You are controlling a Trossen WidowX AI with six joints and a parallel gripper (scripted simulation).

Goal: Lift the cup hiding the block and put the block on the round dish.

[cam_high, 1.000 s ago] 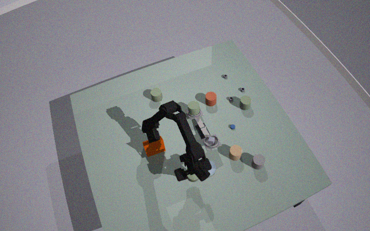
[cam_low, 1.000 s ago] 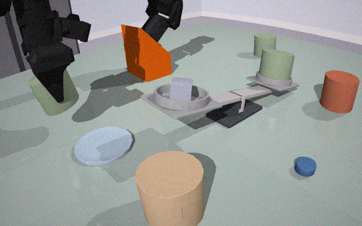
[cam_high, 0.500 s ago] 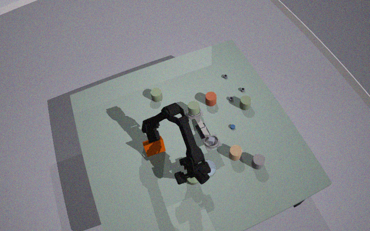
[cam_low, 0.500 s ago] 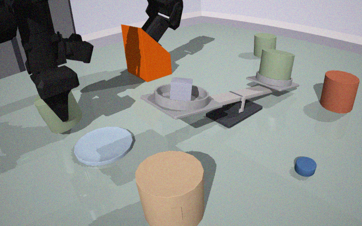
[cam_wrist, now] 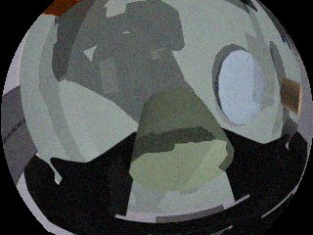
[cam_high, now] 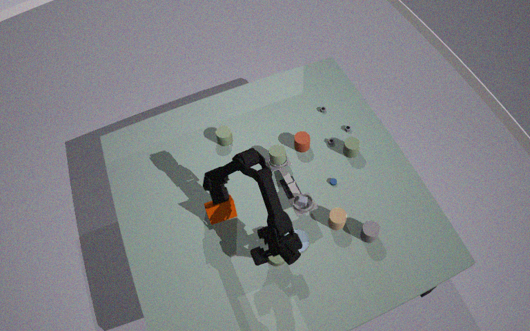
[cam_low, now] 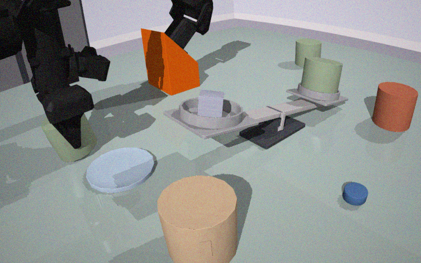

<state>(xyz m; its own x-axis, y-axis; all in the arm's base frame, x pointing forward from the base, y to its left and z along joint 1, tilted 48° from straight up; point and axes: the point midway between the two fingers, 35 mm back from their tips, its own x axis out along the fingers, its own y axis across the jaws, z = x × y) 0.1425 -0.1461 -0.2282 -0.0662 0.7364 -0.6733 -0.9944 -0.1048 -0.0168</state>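
Now: the grey block 170 mm to the left of my gripper tip, 160 mm ahead of it and 60 mm above it. From my gripper tip the other things lie so: round dish 100 mm ahead, 50 mm to the left, 20 mm below; tan cylinder 290 mm ahead, 70 mm to the left, 10 mm above; blue disc 340 mm ahead, 260 mm to the left, 20 mm below.
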